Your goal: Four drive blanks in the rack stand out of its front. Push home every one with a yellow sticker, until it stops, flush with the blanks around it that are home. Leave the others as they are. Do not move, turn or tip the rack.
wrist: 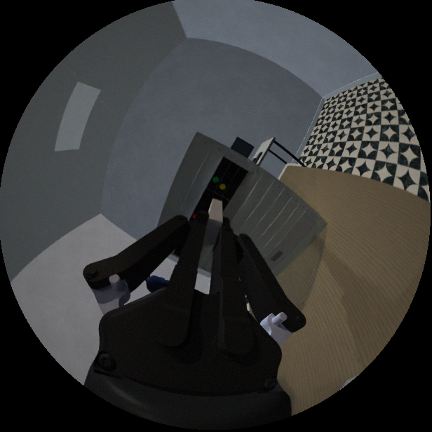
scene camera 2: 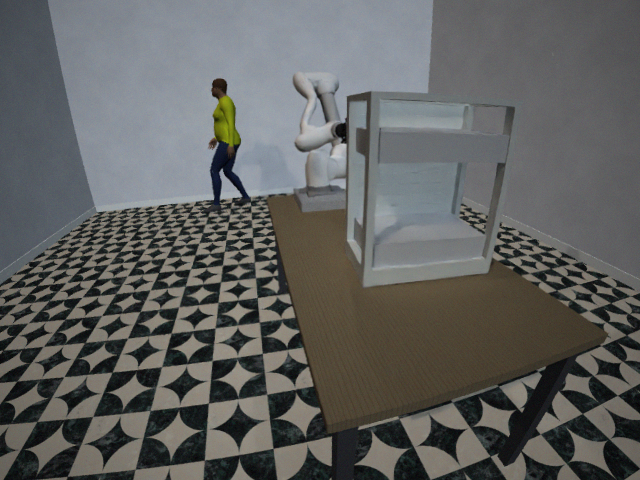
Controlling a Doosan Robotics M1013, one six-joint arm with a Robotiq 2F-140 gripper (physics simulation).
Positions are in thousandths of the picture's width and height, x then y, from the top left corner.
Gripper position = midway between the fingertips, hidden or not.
In view: the gripper (wrist: 497,483) and a pale rack (scene camera 2: 634,366).
